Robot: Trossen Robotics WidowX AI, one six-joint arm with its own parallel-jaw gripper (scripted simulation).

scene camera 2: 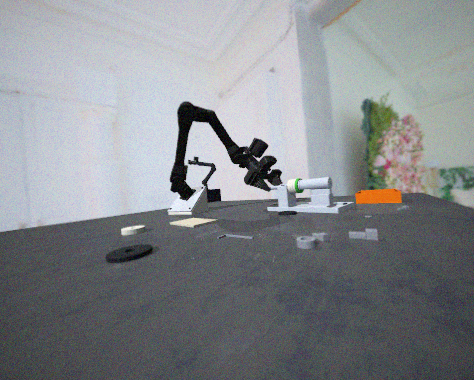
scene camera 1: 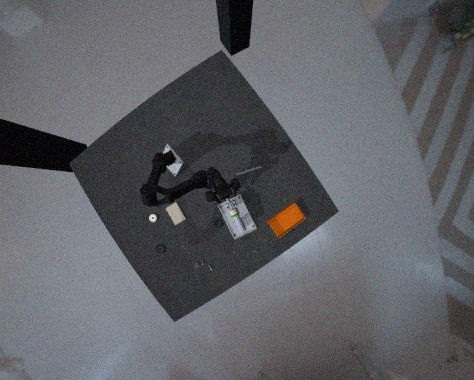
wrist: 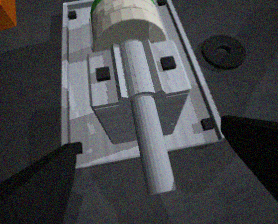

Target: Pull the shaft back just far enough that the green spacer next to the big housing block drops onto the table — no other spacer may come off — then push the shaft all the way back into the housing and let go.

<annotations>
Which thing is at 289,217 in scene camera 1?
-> An orange box.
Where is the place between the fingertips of my gripper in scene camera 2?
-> At 277,190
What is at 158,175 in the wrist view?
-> A grey shaft.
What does my gripper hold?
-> Nothing.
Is my gripper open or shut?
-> Open.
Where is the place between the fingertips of my gripper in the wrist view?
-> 149,136
</annotations>
